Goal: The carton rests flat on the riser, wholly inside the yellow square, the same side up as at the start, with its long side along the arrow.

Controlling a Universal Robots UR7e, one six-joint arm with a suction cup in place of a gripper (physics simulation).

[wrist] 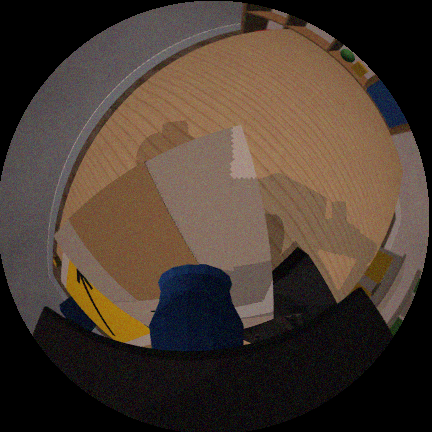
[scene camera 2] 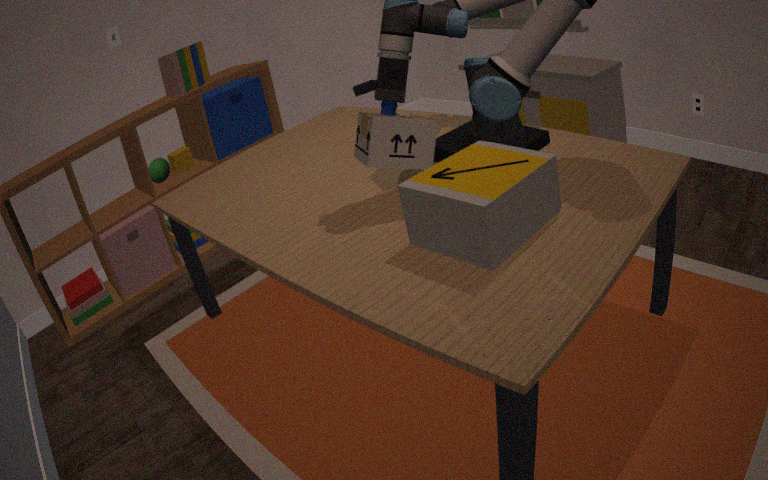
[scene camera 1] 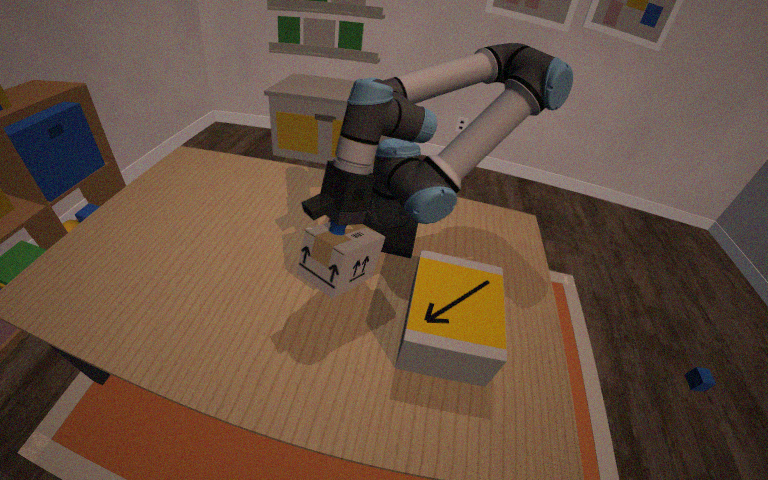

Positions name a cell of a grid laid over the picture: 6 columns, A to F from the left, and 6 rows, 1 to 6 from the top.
Labels:
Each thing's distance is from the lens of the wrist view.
suction cup (wrist: C5): 0.04 m
carton (wrist: C3): 0.04 m
grey riser (wrist: B5): 0.33 m
The marked spots on the grey riser and the suction cup are 0.29 m apart.

